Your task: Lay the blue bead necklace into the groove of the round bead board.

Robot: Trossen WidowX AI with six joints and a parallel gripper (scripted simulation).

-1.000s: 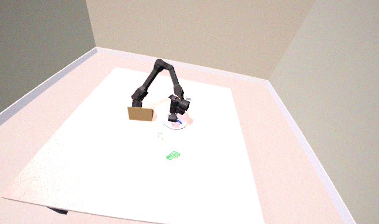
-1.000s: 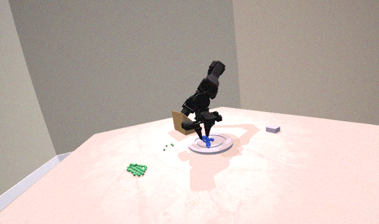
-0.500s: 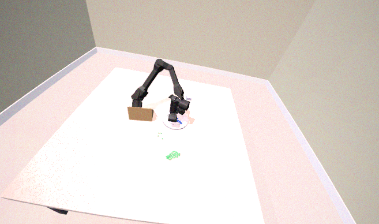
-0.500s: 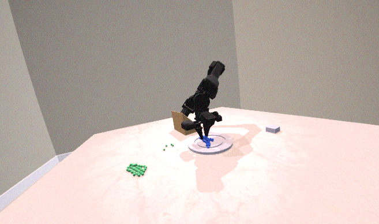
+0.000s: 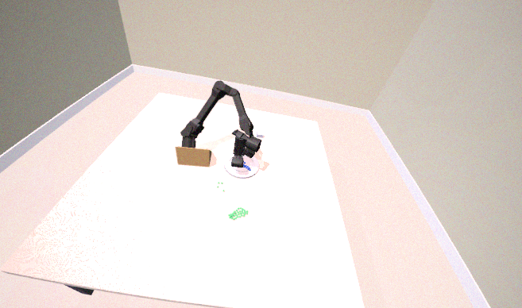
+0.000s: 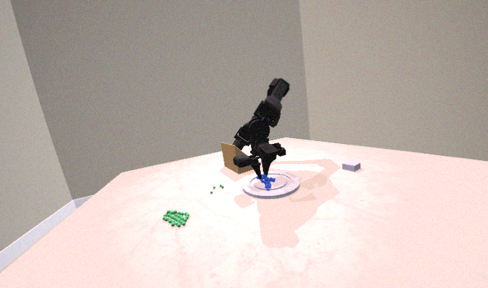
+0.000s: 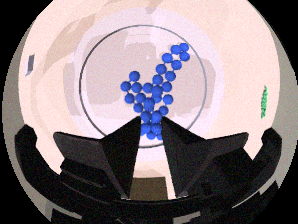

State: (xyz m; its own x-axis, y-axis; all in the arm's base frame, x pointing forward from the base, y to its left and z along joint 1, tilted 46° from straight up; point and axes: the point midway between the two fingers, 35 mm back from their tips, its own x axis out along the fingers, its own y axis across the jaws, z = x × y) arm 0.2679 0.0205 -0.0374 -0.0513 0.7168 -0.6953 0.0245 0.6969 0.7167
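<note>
Right now the round white bead board is 3 cm ahead of my gripper tip, 1 cm to the left of it and 1 cm below it. The rest, counted from my gripper tip: small grey block: 14 cm ahead, 31 cm to the left.
</note>
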